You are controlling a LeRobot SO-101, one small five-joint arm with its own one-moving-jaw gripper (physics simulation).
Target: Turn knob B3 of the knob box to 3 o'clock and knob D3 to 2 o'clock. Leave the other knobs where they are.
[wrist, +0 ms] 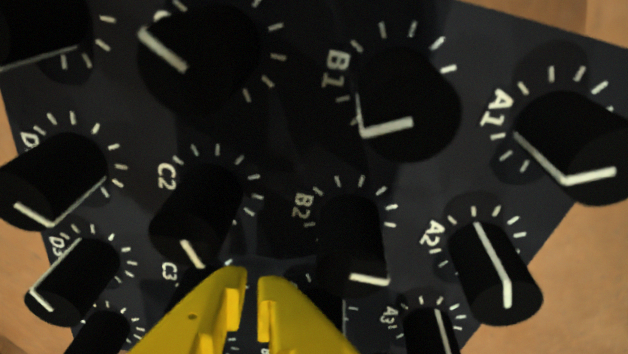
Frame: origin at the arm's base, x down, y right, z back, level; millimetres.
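Where they show: hand, tool point: (pixel 243 290).
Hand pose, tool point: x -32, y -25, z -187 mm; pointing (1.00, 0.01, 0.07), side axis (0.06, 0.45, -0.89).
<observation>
Things, the pixels of their top centre, and the offset from my tool point. "pt": a spot on its surface instead. Level surfaces: height alone.
- Knob D3, top centre: (pixel 52 309) dx -6, dy -10, dz +36 mm
- Knob B3, surface spot: (pixel 331 307) pt dx +4, dy +14, dz -13 mm
- dark knob box, top centre: (pixel 259 312) dx -6, dy +0, dz -5 mm
- Knob B2, top centre: (pixel 351 275) dx -6, dy -5, dz -23 mm
- A3, surface spot: (pixel 427 327) pt dx +4, dy +26, dz -32 mm
- Wooden table, surface height: dx +32 mm
Knob D3 (pixel 82 280) is a black cylinder at the lower left, with a white line down its left side and across its end face. Knob B3 (pixel 331 307) is a black cylinder at the lower middle, largely hidden behind the right-hand yellow jaw; part of its body and its white side line show just right of that jaw. Its label and end face are hidden. My gripper (pixel 252 281) is shut, with a thin gap between the jaw tips and nothing held. The tips are drawn left of knob B3 and well right of knob D3.
The dark knob box (pixel 300 145) fills most of the view. Knob B2 (pixel 350 235) stands just above the right jaw, knob C2 (pixel 200 205) above the left jaw. Knobs A2 (pixel 492 270) and A3 (pixel 427 327) stand to the right. Wooden table (pixel 575 280) shows beyond the box.
</observation>
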